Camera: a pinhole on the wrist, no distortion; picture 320 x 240 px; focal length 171.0 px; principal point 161.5 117.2 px. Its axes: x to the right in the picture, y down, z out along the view. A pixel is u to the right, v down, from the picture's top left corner.
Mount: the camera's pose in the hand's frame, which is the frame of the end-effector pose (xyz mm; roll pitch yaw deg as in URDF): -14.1 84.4 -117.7 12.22 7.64 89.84
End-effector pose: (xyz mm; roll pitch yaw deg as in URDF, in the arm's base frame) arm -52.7 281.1 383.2 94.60 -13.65 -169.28
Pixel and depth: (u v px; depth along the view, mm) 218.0 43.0 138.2
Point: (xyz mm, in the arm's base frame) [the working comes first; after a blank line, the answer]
In the camera's frame: 45.7 -60.0 138.2

-91.3 283.2 542.0
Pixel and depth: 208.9 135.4 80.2
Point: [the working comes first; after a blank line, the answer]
In the camera's frame: 22.2 8.5 80.2

-13.9 256.2 498.5
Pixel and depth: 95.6 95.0 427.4
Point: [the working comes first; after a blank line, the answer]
In the camera's frame: -164.7 -55.5 427.4

-245.1 553.6 365.6
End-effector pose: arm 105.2 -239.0 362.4 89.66 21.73 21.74
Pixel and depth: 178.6 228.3 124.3
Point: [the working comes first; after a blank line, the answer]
In the camera's frame: 12.4 80.8 124.3

93.8 -262.2 494.3
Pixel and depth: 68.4 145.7 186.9
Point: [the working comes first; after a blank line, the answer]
In the camera's frame: -101.8 31.1 186.9

134.7 -317.0 372.8
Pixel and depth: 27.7 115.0 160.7
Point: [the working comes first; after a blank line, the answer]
In the camera's frame: -125.7 -2.1 160.7

137.4 -284.7 336.6
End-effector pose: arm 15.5 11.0 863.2 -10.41 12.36 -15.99
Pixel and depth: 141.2 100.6 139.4
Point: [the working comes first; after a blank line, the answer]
In the camera's frame: -16.5 -13.5 139.4

66.6 87.1 858.0
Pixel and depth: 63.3 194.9 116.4
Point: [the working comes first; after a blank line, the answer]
In the camera's frame: -66.8 52.9 116.4

-11.3 57.2 880.3
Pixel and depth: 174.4 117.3 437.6
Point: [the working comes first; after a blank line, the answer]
In the camera's frame: 33.0 0.3 437.6

206.0 190.9 1105.7
